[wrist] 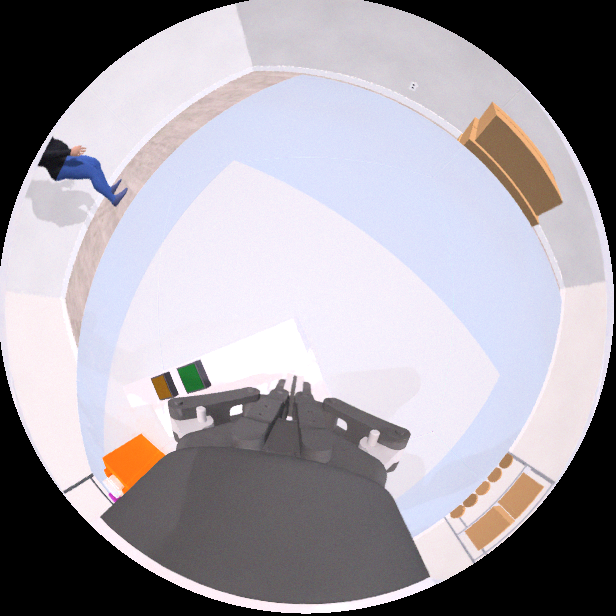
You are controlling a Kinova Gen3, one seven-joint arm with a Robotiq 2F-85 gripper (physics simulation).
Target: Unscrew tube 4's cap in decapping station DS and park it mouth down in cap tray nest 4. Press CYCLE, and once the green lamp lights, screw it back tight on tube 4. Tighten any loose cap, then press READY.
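My gripper (290, 396) fills the lower middle of the wrist view. Its two dark grey fingers meet at the tips, so it is shut, and I see nothing held between them. Just beyond its left finger, a green square (192, 377) and a brown square (163, 386) sit side by side on a white unit (252, 359) on the white table. An orange block (133, 459) lies at the lower left beside the gripper body. No tube, cap or cap tray is in view; the gripper body hides what lies below it.
A person in blue (86, 169) stands far off at the left by the wall. A wooden cabinet (511, 163) is at the upper right. A wire shelf with brown boxes (499, 508) is at the lower right.
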